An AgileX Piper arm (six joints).
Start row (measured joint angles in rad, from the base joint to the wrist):
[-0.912 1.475 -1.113 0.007 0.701 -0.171]
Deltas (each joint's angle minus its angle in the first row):
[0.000 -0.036 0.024 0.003 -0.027 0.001]
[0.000 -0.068 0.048 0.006 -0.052 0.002]
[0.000 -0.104 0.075 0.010 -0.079 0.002]
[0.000 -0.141 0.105 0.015 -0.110 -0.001]
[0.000 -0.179 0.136 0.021 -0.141 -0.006]
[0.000 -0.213 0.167 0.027 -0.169 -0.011]
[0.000 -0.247 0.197 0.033 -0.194 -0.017]
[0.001 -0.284 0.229 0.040 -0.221 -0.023]
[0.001 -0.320 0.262 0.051 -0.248 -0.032]
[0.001 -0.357 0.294 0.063 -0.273 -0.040]
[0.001 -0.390 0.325 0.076 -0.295 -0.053]
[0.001 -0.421 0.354 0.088 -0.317 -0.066]
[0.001 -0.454 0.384 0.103 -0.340 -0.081]
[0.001 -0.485 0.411 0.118 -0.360 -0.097]
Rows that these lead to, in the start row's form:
[-0.912 1.439 -1.089 0.010 0.674 -0.170]
[-0.912 1.407 -1.065 0.013 0.649 -0.169]
[-0.912 1.371 -1.038 0.017 0.622 -0.169]
[-0.912 1.334 -1.008 0.022 0.591 -0.172]
[-0.912 1.296 -0.977 0.028 0.560 -0.177]
[-0.912 1.262 -0.946 0.034 0.532 -0.182]
[-0.912 1.228 -0.916 0.040 0.507 -0.188]
[-0.911 1.191 -0.884 0.047 0.480 -0.194]
[-0.911 1.155 -0.851 0.058 0.453 -0.203]
[-0.911 1.118 -0.819 0.070 0.428 -0.211]
[-0.911 1.085 -0.788 0.083 0.406 -0.224]
[-0.911 1.054 -0.759 0.095 0.384 -0.237]
[-0.911 1.021 -0.729 0.110 0.361 -0.252]
[-0.911 0.990 -0.702 0.125 0.341 -0.268]

